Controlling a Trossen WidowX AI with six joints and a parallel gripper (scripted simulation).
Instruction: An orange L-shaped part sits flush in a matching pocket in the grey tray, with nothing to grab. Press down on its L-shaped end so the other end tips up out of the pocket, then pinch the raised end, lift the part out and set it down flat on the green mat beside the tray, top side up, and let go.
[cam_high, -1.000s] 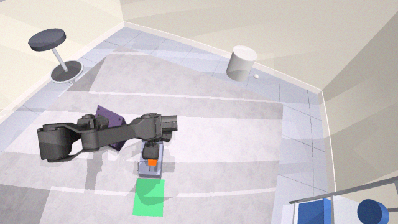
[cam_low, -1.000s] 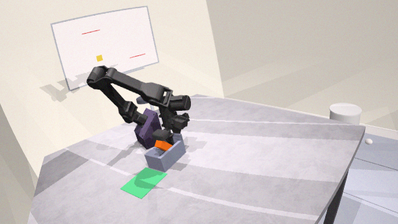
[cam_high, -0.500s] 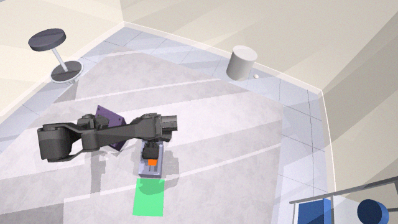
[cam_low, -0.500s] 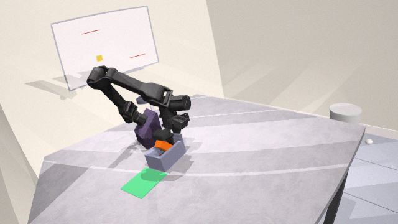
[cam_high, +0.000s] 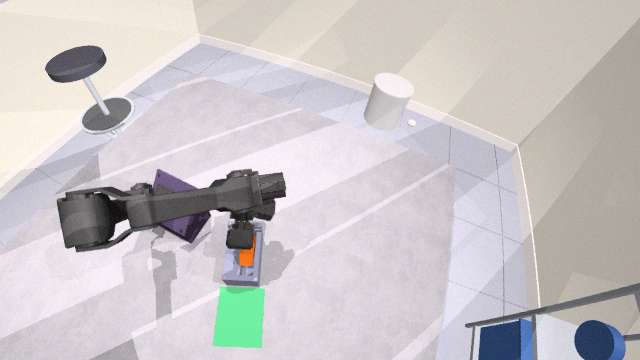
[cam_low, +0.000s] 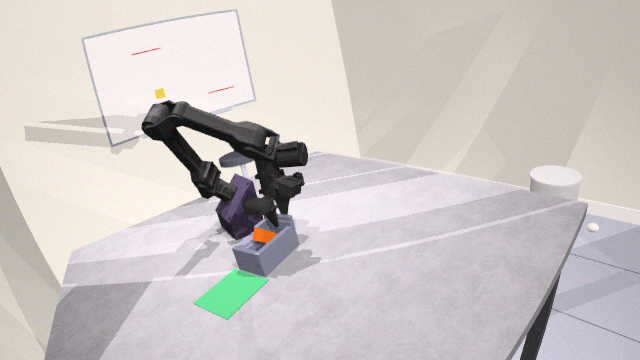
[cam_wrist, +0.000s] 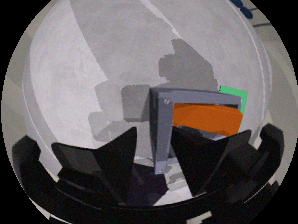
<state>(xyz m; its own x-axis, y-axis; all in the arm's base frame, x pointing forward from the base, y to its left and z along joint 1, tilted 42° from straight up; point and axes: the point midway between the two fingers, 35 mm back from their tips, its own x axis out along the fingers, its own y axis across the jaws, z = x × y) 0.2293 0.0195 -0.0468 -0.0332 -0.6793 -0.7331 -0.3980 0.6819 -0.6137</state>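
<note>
My gripper tip is now 50 mm to the left of the orange L-shaped part, 20 mm short of it and 20 mm above it. From my gripper tip the other things lie so: green mat: 210 mm to the right, 90 mm ahead, 70 mm below.
</note>
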